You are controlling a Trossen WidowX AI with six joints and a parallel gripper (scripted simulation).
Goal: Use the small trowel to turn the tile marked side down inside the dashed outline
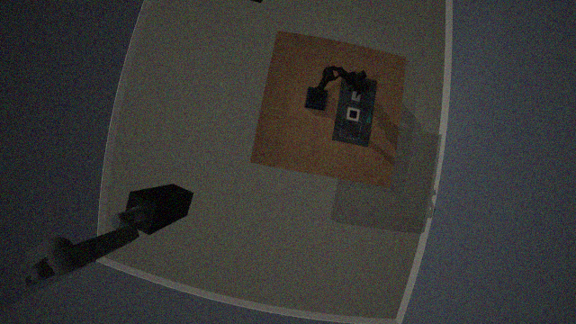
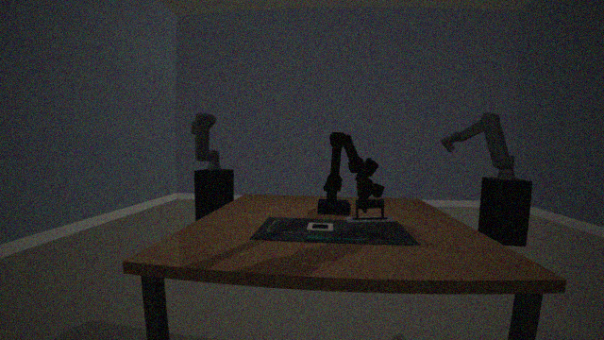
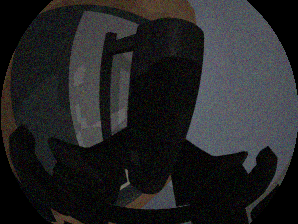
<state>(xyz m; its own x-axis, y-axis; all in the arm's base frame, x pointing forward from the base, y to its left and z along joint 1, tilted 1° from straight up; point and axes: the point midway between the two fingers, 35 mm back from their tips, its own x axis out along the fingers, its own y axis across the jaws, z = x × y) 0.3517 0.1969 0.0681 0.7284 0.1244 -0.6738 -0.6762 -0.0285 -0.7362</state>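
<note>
The dark mat is 140 mm to the right of my gripper tip, 110 mm below it and 20 mm ahead of it. The rest, counted from my gripper tip: tile (190 mm to the right, 80 mm below, 10 mm ahead); then trowel (30 mm behind, 10 mm below).
</note>
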